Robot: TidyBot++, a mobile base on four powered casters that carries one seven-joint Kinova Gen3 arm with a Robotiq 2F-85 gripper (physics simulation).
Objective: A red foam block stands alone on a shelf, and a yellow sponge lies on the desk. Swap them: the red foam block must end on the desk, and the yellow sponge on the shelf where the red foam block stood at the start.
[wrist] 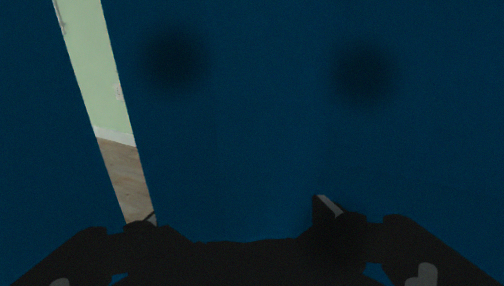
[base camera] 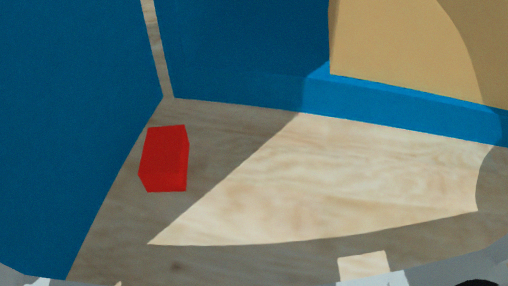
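Places are measured from the arm's base along level axes (x back, y right, z up), in centimetres.
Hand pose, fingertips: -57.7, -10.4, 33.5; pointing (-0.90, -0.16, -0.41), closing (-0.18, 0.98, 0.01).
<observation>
After its pixels a point has its place, as x, y, z.
A red foam block (base camera: 165, 159) @[-34.6, -11.6, -35.1] lies on a wood-grained surface (base camera: 325, 175) @[-33.7, 11.0, -39.6] in the left part of the base camera view, close beside a large blue panel. My gripper (wrist: 246, 212) @[-57.7, -10.4, 33.5] is open in the wrist view, with nothing between its fingers. It faces a dark blue panel (wrist: 240, 125) @[-54.4, -9.9, 41.1]. The block does not show in the wrist view, so how far the gripper is from it cannot be told. The yellow sponge does not show in either view, and I cannot make out the shelf spot.
Blue panels (base camera: 55, 115) @[-31.8, -22.4, -23.1] (base camera: 240, 50) @[-57.0, -0.7, -32.0] rise at the left and back, with a narrow gap between them. A blue ledge (base camera: 390, 107) @[-43.6, 24.7, -35.3] runs along the right back below a tan panel (base camera: 395, 45) @[-45.9, 23.4, -24.3]. In the wrist view, a green wall (wrist: 92, 70) @[-192.3, -139.6, 13.2] and wooden floor (wrist: 125, 177) @[-149.1, -100.3, -39.6] show through a gap.
</observation>
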